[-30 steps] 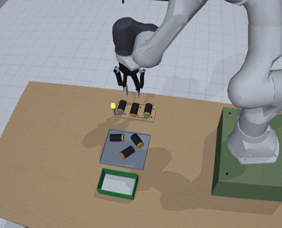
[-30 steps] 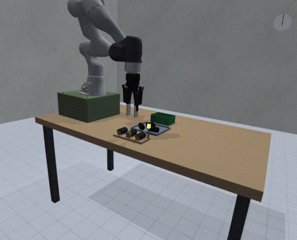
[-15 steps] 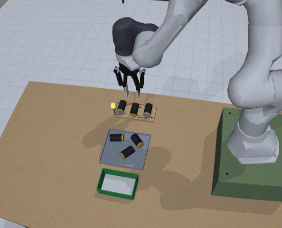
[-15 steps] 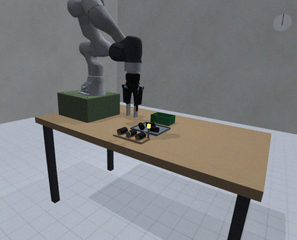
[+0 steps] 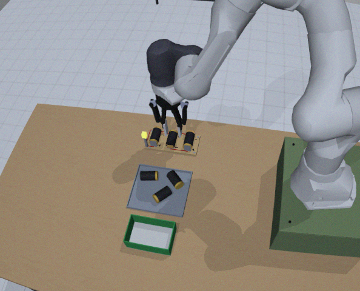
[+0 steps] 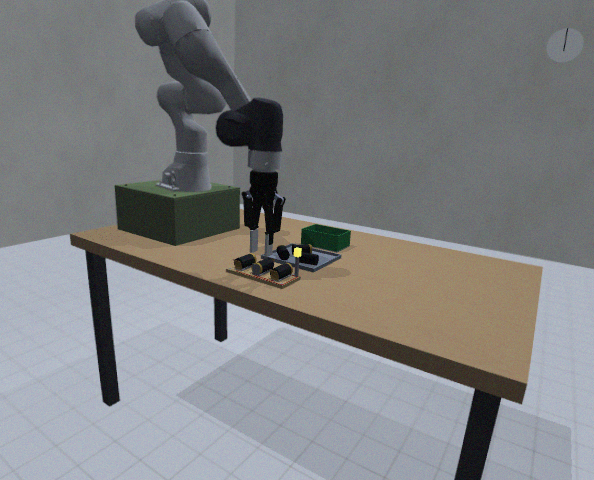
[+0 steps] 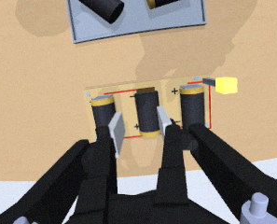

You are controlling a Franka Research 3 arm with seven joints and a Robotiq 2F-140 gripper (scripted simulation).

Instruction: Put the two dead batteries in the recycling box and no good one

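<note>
The holder board is 9 cm below my hand and 1 cm ahead of it. Round my hand: bulb 10 cm ahead, 4 cm to the left, 1 cm below; grey bulb post 10 cm ahead, 6 cm below, 4 cm to the left; tray 21 cm to the left, 9 cm below.
</note>
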